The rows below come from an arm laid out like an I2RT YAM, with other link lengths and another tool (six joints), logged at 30 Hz.
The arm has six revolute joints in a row. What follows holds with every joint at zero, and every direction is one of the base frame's.
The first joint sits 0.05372 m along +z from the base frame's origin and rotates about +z.
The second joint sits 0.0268 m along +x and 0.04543 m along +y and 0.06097 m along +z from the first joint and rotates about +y.
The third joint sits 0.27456 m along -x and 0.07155 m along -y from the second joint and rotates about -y.
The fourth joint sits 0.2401 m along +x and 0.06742 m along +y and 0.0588 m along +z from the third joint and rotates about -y.
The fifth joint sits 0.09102 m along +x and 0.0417 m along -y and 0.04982 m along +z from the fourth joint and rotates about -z.
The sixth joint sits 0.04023 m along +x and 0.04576 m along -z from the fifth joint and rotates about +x.
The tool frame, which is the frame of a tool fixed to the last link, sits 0.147 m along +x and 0.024 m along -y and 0.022 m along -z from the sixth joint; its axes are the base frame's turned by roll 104.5, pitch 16 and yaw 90 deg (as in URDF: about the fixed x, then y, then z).
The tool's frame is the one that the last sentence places.
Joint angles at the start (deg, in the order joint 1, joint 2, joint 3, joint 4, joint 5, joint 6):
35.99 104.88 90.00 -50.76 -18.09 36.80
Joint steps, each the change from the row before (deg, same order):
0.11 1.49 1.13 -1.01 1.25 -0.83
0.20 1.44 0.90 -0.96 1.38 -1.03
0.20 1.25 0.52 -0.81 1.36 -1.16
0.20 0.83 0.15 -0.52 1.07 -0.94
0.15 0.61 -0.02 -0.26 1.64 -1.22
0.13 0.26 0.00 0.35 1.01 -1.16
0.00 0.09 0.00 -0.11 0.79 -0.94
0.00 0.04 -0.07 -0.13 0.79 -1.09
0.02 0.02 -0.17 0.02 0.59 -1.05
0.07 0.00 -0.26 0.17 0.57 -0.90
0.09 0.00 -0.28 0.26 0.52 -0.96
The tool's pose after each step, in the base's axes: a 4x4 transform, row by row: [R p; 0 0 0 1], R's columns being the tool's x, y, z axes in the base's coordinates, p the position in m. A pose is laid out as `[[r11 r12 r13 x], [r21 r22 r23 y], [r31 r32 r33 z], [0 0 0 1]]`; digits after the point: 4 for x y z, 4 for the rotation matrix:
[[-0.3619 0.9264 -0.1039 0.3209], [0.8494 0.3736 0.3726 0.2930], [0.3840 0.0466 -0.9221 0.1104], [0 0 0 1]]
[[-0.3707 0.9225 -0.1076 0.3230], [0.8588 0.3846 0.3383 0.2903], [0.3535 0.0330 -0.9348 0.1029], [0 0 0 1]]
[[-0.3822 0.9172 -0.1121 0.3241], [0.8661 0.3979 0.3027 0.2868], [0.3222 0.0186 -0.9465 0.0949], [0 0 0 1]]
[[-0.3929 0.9123 -0.1158 0.3241], [0.8701 0.4096 0.2741 0.2838], [0.2975 0.0070 -0.9547 0.0886], [0 0 0 1]]
[[-0.4078 0.9066 -0.1083 0.3261], [0.8742 0.4219 0.2404 0.2792], [0.2636 0.0033 -0.9646 0.0830], [0 0 0 1]]
[[-0.4261 0.8997 -0.0945 0.3293], [0.8714 0.4363 0.2242 0.2779], [0.2429 0.0132 -0.9700 0.0810], [0 0 0 1]]
[[-0.4383 0.8946 -0.0868 0.3309], [0.8701 0.4465 0.2088 0.2753], [0.2255 0.0159 -0.9741 0.0800], [0 0 0 1]]
[[-0.4524 0.8882 -0.0794 0.3322], [0.8674 0.4590 0.1923 0.2723], [0.2072 0.0181 -0.9781 0.0789], [0 0 0 1]]
[[-0.4668 0.8813 -0.0733 0.3332], [0.8632 0.4721 0.1791 0.2702], [0.1924 0.0203 -0.9811 0.0777], [0 0 0 1]]
[[-0.4798 0.8748 -0.0668 0.3340], [0.8590 0.4839 0.1674 0.2685], [0.1788 0.0230 -0.9836 0.0763], [0 0 0 1]]
[[-0.4941 0.8674 -0.0597 0.3350], [0.8535 0.4970 0.1569 0.2673], [0.1657 0.0266 -0.9858 0.0750], [0 0 0 1]]

